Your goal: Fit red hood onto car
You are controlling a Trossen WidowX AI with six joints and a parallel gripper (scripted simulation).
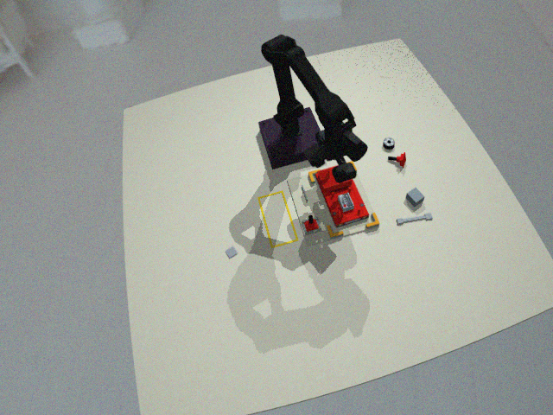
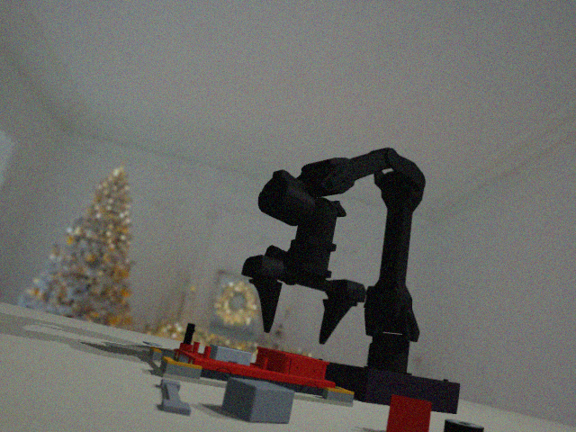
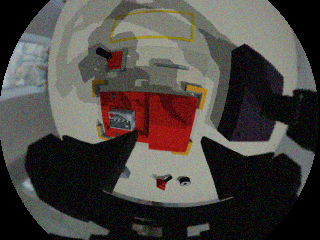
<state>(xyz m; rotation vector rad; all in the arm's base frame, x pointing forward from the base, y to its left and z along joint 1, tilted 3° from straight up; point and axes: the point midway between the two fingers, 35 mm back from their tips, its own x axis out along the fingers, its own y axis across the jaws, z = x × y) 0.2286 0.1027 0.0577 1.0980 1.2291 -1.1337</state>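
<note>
Now: gripper tip 30 mm above the red hood. From my gripper tip the other things lie so: wheel 120 mm behind, 220 mm to the left, 60 mm below; then grey cube 110 mm ahead, 230 mm to the left, 60 mm below; then grey engine block 90 mm ahead, 20 mm to the left, 50 mm below.
</note>
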